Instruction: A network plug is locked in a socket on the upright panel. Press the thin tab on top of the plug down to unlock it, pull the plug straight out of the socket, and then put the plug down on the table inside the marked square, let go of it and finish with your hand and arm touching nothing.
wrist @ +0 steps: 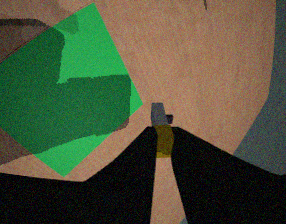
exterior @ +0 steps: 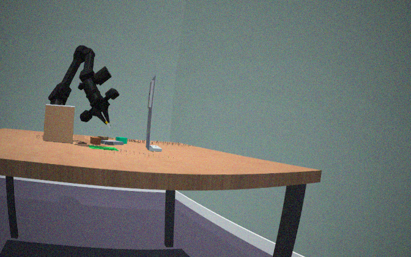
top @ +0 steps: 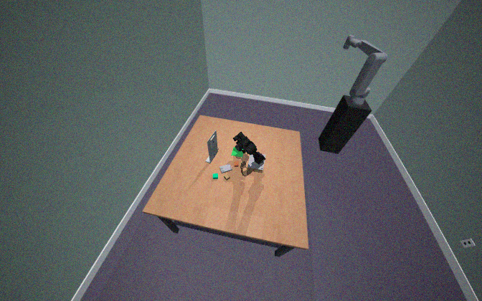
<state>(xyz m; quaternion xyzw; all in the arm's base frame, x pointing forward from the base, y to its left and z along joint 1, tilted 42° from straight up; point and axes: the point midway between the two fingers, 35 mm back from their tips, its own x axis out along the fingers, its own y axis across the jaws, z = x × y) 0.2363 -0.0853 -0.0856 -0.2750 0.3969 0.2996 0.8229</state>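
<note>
My gripper tip is now 2 cm past the green marked square and 9 cm above it. Also, from my gripper tip: flat grey block 5 cm ahead, 24 cm to the left, 9 cm below; then yellow network plug 1 cm ahead; then upright grey panel 21 cm ahead, 13 cm to the left, 4 cm above.
</note>
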